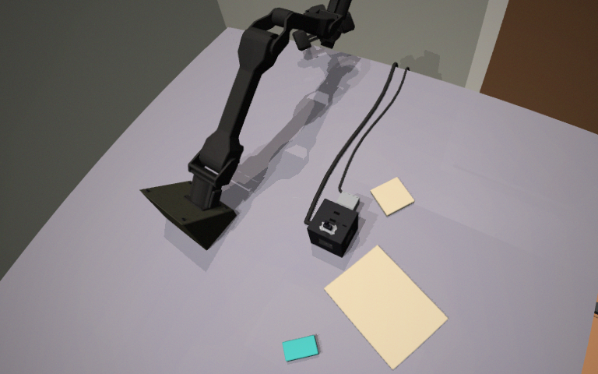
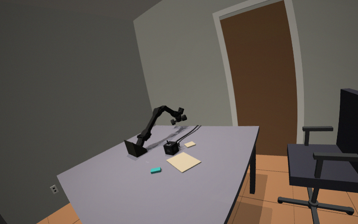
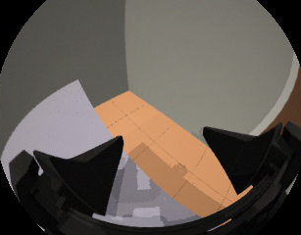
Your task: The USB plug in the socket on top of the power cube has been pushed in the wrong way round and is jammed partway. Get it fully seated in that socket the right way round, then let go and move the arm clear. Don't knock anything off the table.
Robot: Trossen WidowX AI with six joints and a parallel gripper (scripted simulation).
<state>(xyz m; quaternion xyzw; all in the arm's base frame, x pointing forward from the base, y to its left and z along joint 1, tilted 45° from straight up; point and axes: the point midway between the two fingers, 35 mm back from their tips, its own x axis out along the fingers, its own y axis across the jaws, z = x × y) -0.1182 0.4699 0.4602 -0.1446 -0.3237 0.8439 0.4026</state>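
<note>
Right now my gripper tip is 420 mm short of the USB plug, 590 mm to the left of it and 60 mm below it. Round my gripper tip: small cream pad 480 mm ahead, 420 mm to the right, 30 mm below; then USB socket 420 mm ahead, 580 mm to the right, 30 mm above; then large cream sheet 590 mm ahead, 640 mm to the right, 30 mm below.
</note>
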